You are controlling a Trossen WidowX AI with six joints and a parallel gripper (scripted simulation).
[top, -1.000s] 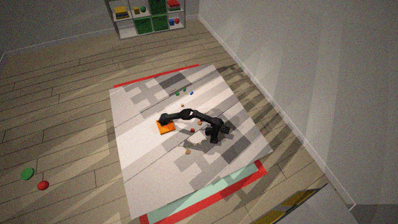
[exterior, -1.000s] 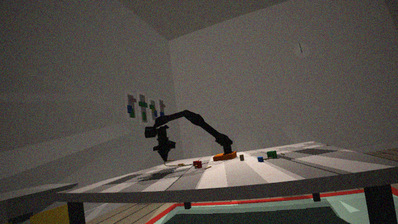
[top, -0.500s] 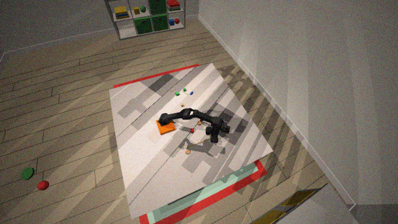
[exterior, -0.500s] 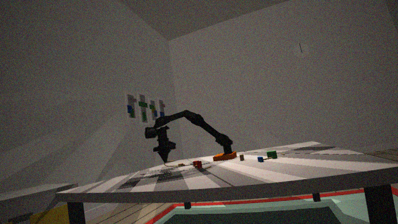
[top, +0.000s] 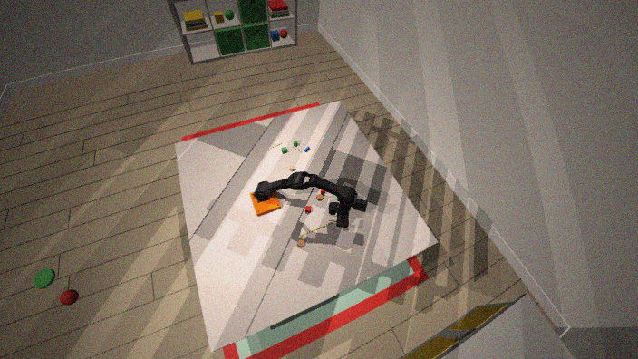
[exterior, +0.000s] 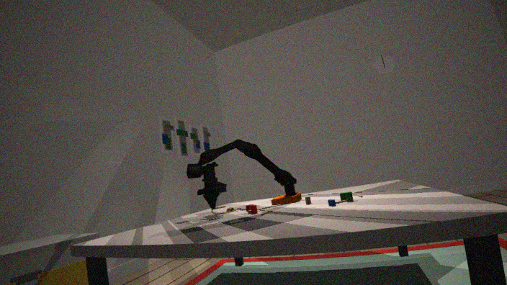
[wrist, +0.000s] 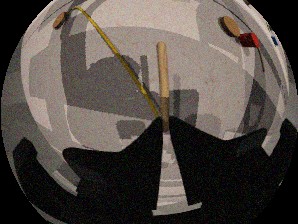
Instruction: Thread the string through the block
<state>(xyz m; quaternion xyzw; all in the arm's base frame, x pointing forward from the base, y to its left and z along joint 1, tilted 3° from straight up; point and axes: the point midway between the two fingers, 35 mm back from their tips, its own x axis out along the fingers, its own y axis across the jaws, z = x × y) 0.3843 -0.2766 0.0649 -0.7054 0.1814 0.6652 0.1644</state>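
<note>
The red wooden block lies 16 cm behind my gripper tip, 12 cm to the left of it and 3 cm below it. Also, from my gripper tip: wooden disc: 6 cm behind, 17 cm to the left, 4 cm below; round wooden button: 26 cm behind, 6 cm to the right, 4 cm below; loose stick: 27 cm to the left, 4 cm below.
</note>
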